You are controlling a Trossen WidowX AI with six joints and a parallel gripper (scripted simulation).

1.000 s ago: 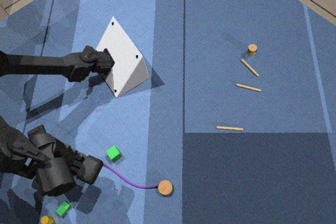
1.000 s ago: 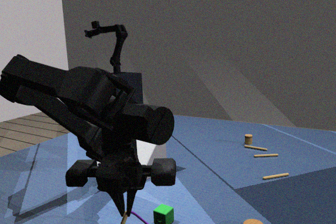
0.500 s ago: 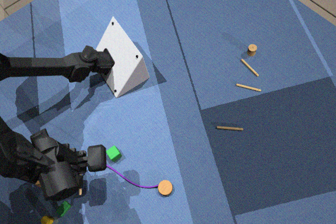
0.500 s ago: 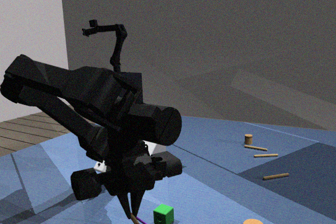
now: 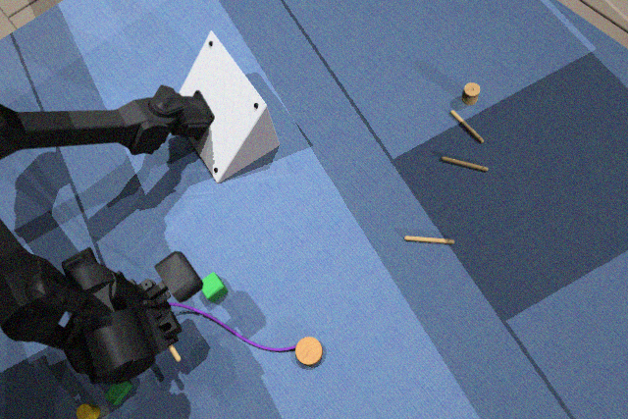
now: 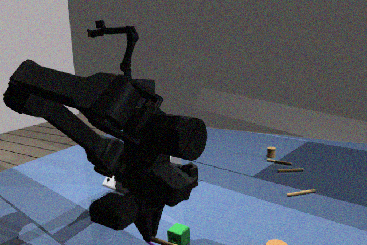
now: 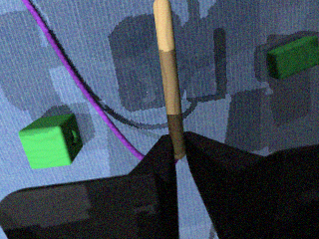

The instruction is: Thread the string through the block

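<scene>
Right now my gripper tip is 1 cm short of the thin wooden stick. Round my gripper tip: yellow cylinder: 15 cm to the right, 5 cm below, 5 cm ahead; round wooden button: 17 cm to the left, 14 cm ahead, 5 cm below; small wooden cylinder: 63 cm to the left, 9 cm behind, 5 cm below.
</scene>
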